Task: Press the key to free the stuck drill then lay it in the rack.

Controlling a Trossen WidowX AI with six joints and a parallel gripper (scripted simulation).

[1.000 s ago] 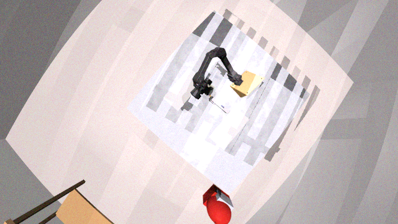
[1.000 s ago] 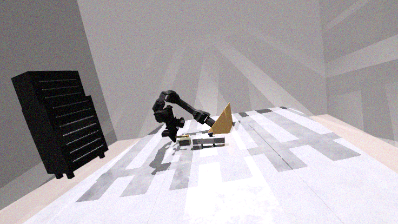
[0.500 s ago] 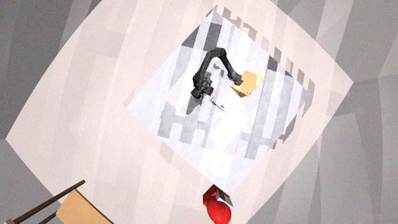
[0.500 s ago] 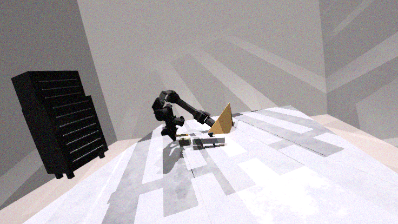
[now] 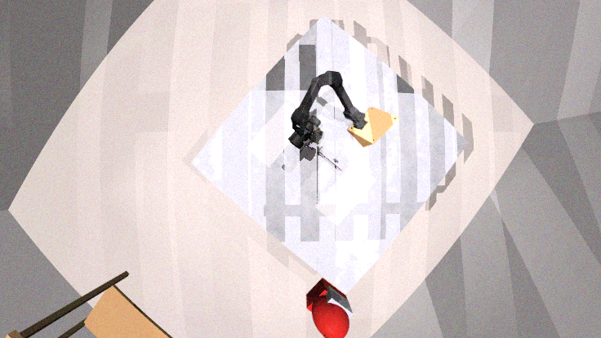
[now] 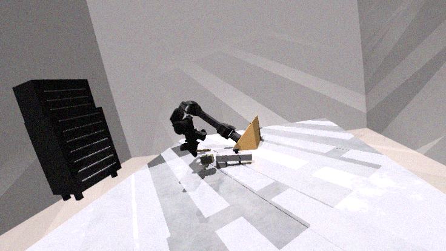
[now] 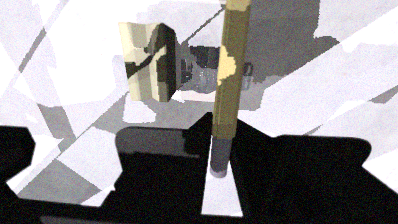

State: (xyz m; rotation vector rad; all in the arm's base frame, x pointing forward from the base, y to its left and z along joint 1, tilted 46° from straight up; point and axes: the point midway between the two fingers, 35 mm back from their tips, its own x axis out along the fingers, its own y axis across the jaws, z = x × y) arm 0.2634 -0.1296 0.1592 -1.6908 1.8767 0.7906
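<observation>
Right now the olive block is 70 mm behind my gripper tip, 50 mm below it and 30 mm to the left of it. The rest, counted from my gripper tip: dark key 230 mm to the left, 10 mm below; then drill 40 mm to the left, 30 mm above.
</observation>
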